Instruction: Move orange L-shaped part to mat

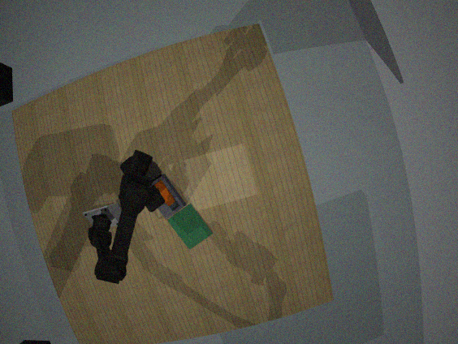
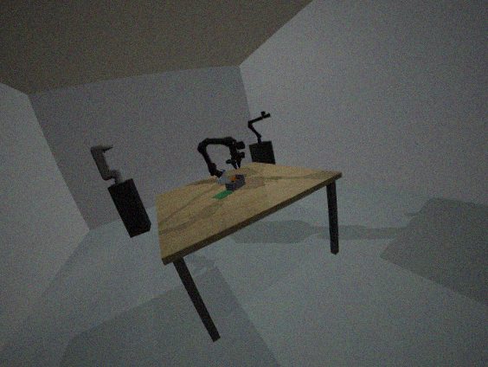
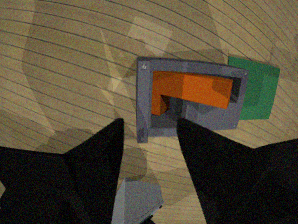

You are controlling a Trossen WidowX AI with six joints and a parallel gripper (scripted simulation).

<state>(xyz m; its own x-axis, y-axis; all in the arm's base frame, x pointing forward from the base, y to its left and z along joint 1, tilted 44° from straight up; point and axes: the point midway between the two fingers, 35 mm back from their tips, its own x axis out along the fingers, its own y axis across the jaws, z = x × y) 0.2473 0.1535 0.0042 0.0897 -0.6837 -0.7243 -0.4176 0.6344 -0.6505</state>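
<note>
Now: gripper tip 100 mm above the orange L-shaped part, 40 mm to the left of it and 10 mm short of it. Also, from my gripper tip: green mat: 210 mm to the right, 160 mm below, 90 mm ahead.
</note>
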